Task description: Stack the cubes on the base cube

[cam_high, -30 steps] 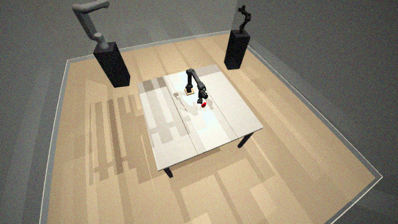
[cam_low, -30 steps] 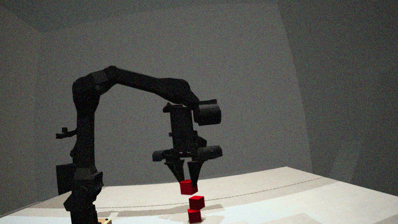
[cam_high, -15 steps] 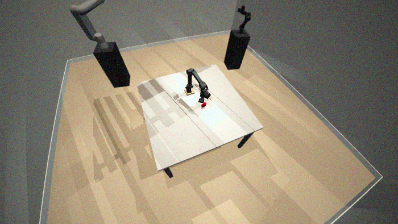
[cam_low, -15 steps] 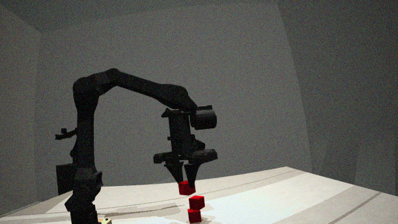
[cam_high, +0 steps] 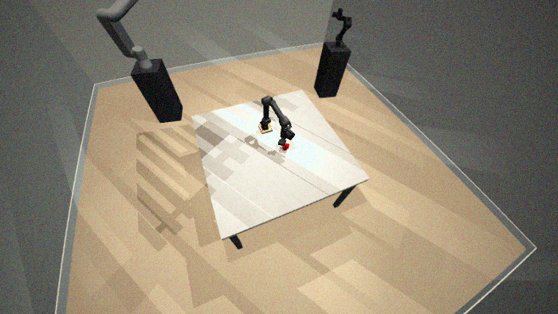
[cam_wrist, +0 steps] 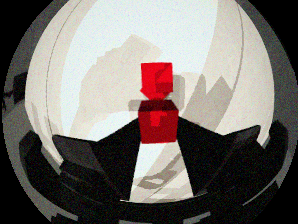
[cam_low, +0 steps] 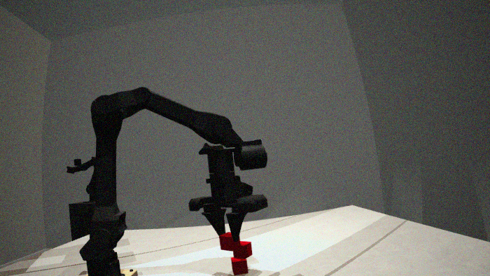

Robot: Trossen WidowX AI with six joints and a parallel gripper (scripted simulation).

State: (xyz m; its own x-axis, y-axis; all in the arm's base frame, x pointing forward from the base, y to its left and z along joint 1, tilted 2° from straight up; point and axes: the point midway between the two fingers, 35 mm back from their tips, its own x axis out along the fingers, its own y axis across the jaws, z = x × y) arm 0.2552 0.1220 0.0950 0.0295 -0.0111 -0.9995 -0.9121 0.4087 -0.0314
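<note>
Right now the red cube is 20 mm ahead of my gripper tip, 40 mm to the left of it and 40 mm below it.
</note>
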